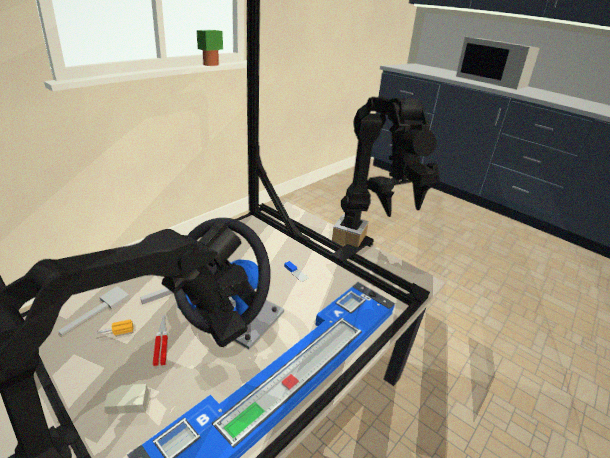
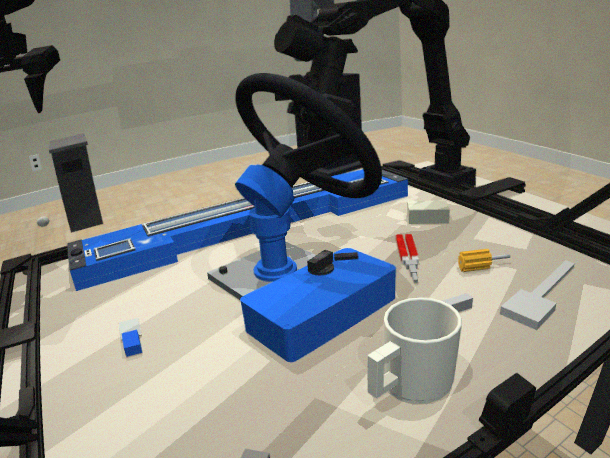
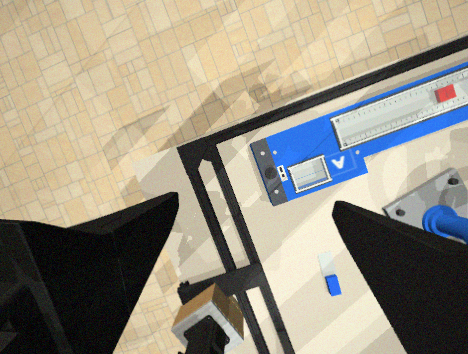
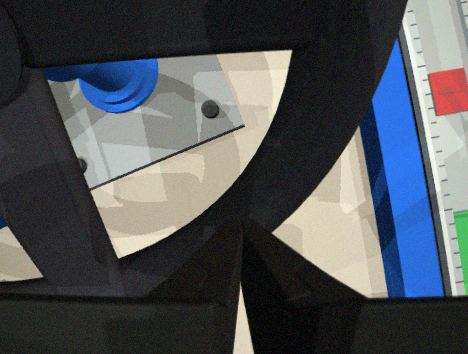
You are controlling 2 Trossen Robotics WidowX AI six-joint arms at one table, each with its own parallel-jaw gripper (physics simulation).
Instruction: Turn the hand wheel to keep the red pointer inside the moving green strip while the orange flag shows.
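Places are measured from the left arm's base along level axes (x ahead, y left, z up), in millimetres.
Where they show: left gripper, fingertip midpoint: (image 1: 403, 213) (image 2: 16, 115) (image 3: 255, 203); right gripper, fingertip midpoint: (image 1: 224, 319) (image 4: 239, 231); left arm's base at its link origin: (image 1: 351, 223) (image 3: 206, 336); right arm's base at its link origin: (image 2: 448, 168).
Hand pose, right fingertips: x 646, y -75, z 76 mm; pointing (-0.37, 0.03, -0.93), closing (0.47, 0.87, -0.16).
Each offset is from my right fingertips to the top centre of the thing. "spot": to the spot under its first point.
The black hand wheel (image 1: 263, 268) (image 2: 349, 127) (image 4: 303, 140) stands tilted on its blue hub (image 2: 264, 191) (image 4: 117, 88) and grey base plate @(dx -147, dy -53, dz -145 mm) (image 1: 267, 318). My right gripper (image 1: 228, 333) (image 4: 239, 231) is shut on nothing, its tips just below the wheel's lower rim. On the blue rail (image 1: 330, 313) (image 2: 212, 227) (image 3: 303, 140) the red pointer @(spot: dx -1, dy +164, dz -117 mm) (image 1: 290, 382) sits apart from the green strip @(spot: dx +122, dy +123, dz -117 mm) (image 1: 244, 420), which lies nearer end B. I see no orange flag. My left gripper (image 1: 403, 200) (image 3: 255, 203) is open and empty, high over the table's far corner.
Red pliers @(dx +25, dy -192, dz -147 mm) (image 1: 160, 347) (image 2: 408, 252), a yellow screwdriver @(dx +70, dy -310, dz -125 mm) (image 1: 121, 327) (image 2: 476, 260) and a grey block @(dx +196, dy -131, dz -127 mm) (image 1: 128, 397) lie beside the wheel. A small blue block @(dx -391, dy -15, dz -140 mm) (image 1: 290, 265) (image 3: 334, 284), a white mug @(spot: dx -252, dy -377, dz -81 mm) (image 2: 423, 350), a blue box (image 2: 317, 304) and a black frame post (image 1: 253, 114) also stand here.
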